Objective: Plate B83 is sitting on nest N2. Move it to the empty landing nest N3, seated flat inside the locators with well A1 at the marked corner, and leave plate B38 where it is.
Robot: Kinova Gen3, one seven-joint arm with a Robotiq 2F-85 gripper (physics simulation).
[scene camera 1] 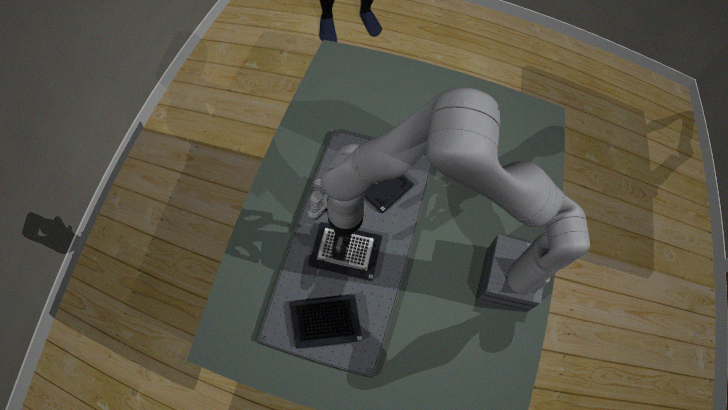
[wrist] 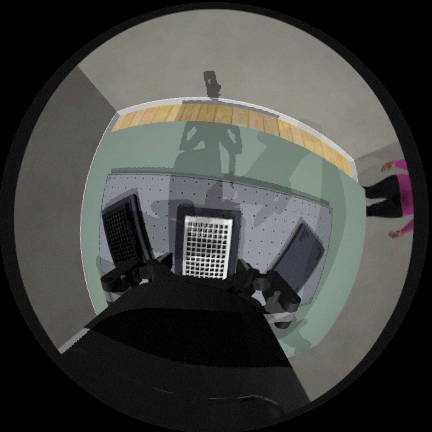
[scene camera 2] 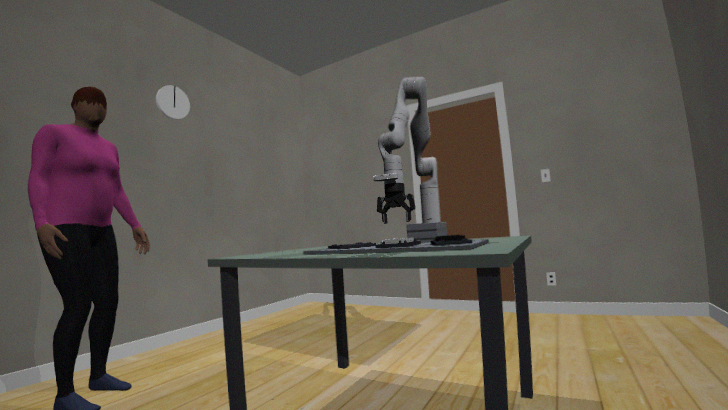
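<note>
A white well plate point(scene camera 1: 351, 250) point(scene camera 2: 397, 240) point(wrist: 206, 245) lies in the middle dark nest point(scene camera 1: 376, 247) point(wrist: 181, 220) and looks flat. A small white square marks a corner of that nest. A black well plate point(scene camera 1: 326, 320) point(scene camera 2: 450, 237) point(wrist: 120, 237) lies in a nest at one end of the board. The nest point(scene camera 1: 389, 193) point(scene camera 2: 351, 246) point(wrist: 300, 255) at the other end is turned and holds no plate. Plate labels and well A1 are too small to read. My gripper point(scene camera 1: 341, 248) point(scene camera 2: 396, 220) point(wrist: 203, 263) is open and empty, above the white plate and apart from it.
The nests stand on a grey perforated board point(scene camera 1: 376, 305) point(wrist: 280, 210) on the green table point(scene camera 1: 433, 366) point(scene camera 2: 285, 259). The arm's grey base block point(scene camera 1: 501, 254) point(scene camera 2: 426, 230) stands beside the board. A person point(scene camera 2: 76, 173) point(wrist: 387, 200) stands beyond the table's edge.
</note>
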